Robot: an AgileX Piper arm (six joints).
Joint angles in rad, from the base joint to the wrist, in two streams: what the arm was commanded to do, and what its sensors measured. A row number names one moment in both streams.
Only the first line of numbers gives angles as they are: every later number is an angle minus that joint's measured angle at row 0.
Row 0, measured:
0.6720 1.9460 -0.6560 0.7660 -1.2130 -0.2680
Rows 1 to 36, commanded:
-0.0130 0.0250 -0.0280 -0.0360 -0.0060 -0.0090
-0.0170 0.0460 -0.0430 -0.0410 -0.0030 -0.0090
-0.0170 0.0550 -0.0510 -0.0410 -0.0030 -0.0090
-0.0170 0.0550 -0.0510 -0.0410 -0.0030 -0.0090
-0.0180 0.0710 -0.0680 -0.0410 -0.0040 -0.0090
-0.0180 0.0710 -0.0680 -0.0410 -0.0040 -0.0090
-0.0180 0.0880 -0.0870 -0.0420 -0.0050 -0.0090
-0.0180 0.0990 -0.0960 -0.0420 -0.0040 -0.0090
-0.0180 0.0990 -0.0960 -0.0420 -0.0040 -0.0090
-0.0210 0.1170 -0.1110 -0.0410 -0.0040 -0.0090
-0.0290 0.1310 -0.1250 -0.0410 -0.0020 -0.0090
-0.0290 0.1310 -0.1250 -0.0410 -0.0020 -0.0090
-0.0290 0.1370 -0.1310 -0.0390 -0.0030 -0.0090
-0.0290 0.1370 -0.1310 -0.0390 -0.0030 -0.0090
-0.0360 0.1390 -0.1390 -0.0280 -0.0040 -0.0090
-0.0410 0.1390 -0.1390 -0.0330 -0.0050 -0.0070
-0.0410 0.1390 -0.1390 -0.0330 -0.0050 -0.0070
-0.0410 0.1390 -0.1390 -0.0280 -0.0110 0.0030
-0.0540 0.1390 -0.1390 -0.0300 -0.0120 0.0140
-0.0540 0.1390 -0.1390 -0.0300 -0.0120 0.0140
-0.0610 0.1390 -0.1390 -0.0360 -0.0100 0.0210
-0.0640 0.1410 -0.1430 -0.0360 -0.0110 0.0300
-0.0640 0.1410 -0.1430 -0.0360 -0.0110 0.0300
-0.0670 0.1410 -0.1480 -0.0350 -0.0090 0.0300
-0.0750 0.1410 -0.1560 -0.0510 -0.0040 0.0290
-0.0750 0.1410 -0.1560 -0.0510 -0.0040 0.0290
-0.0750 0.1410 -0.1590 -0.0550 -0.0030 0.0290
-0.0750 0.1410 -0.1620 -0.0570 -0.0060 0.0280
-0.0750 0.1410 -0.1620 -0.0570 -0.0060 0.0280
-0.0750 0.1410 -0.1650 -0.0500 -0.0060 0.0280
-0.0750 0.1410 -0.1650 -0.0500 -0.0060 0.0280
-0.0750 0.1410 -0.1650 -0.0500 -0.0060 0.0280
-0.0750 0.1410 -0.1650 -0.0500 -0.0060 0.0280
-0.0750 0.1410 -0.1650 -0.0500 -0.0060 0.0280
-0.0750 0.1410 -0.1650 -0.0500 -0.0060 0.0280
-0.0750 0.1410 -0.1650 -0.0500 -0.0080 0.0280
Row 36, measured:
-0.0600 0.1440 -0.1370 -0.0360 0.0230 0.0200
